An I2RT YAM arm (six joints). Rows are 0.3 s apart.
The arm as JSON. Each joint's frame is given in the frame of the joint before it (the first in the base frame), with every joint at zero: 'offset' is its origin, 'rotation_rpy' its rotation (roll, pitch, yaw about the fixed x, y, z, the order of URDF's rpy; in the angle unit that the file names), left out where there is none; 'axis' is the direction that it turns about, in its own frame. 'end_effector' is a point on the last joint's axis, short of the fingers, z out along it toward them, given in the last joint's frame.
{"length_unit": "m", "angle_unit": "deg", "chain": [
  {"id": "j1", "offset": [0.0, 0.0, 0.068], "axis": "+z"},
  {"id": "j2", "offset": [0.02, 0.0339, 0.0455], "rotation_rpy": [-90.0, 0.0, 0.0], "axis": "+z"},
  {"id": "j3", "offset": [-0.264, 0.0, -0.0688], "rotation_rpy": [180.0, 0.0, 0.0], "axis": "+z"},
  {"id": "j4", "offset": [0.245, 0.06, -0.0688], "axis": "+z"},
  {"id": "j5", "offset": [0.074, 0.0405, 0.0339], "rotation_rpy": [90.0, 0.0, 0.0], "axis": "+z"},
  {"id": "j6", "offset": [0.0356, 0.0, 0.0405], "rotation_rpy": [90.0, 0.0, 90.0], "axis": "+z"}
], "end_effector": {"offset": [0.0, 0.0, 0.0], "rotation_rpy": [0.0, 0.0, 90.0]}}
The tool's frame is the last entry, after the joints.
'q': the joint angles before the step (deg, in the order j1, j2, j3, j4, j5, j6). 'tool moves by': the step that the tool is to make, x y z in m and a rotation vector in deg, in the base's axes. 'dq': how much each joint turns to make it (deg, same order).
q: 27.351, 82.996, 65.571, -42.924, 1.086, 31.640
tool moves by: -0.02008, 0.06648, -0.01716, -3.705, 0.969, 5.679
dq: 13.216, 5.930, 2.192, 0.480, 5.778, 5.470
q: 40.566, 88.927, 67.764, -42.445, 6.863, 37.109
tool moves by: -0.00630, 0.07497, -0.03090, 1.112, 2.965, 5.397
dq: 9.615, 12.227, 6.598, 3.765, -0.798, 5.081
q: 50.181, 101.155, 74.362, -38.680, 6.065, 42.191
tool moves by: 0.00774, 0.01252, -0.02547, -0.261, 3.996, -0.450
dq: 0.083, 5.420, 1.373, 1.151, -2.463, 1.635
